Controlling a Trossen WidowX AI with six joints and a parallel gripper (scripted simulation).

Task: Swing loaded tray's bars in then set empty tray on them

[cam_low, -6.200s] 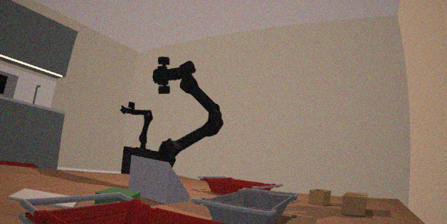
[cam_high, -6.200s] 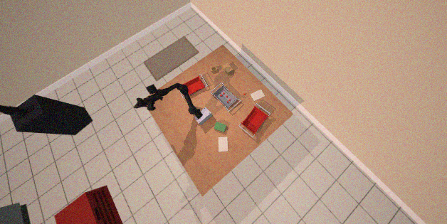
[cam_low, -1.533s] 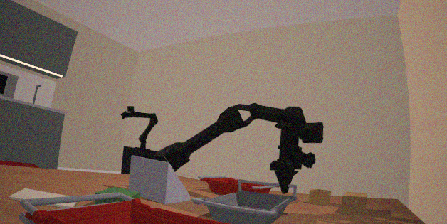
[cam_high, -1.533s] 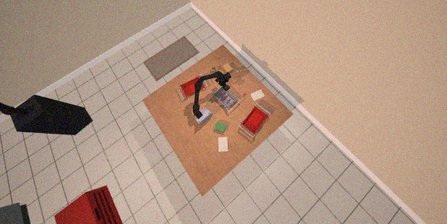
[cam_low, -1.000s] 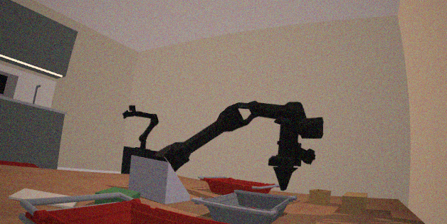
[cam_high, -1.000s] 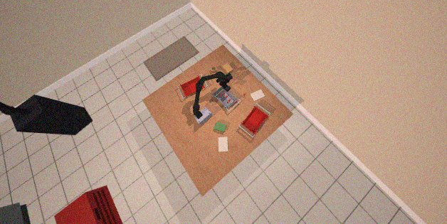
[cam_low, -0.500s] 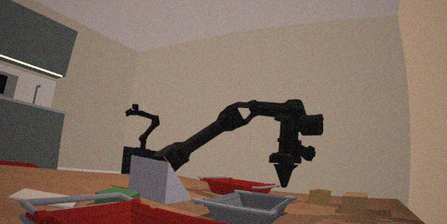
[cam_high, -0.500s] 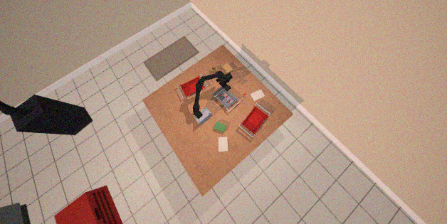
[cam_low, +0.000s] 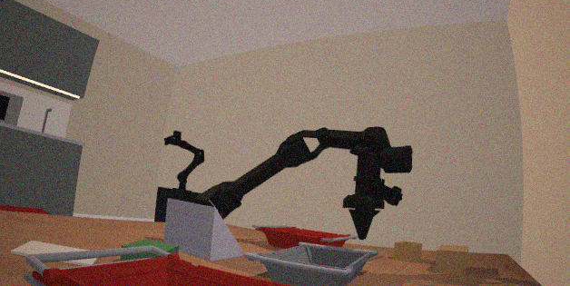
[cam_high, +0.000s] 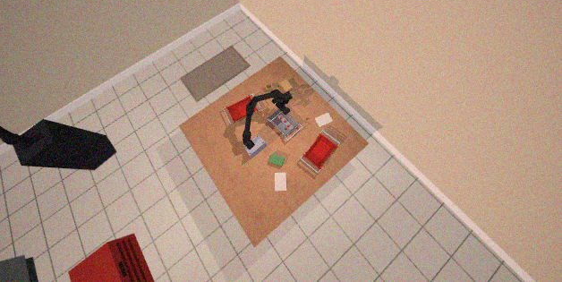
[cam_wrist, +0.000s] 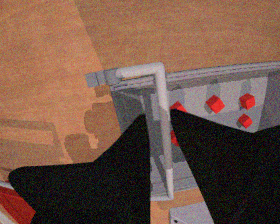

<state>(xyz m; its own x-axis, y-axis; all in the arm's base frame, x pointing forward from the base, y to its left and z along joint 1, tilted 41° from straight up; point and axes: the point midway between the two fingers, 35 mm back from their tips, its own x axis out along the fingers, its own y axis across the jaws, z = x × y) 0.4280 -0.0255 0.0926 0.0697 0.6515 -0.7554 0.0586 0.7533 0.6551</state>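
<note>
Now: gripper tip 30 cm to the right of the red tray, 24 cm past it and 4 cm above it. Round my gripper tip: green block: 36 cm behind, 29 cm to the right, 7 cm below.
</note>
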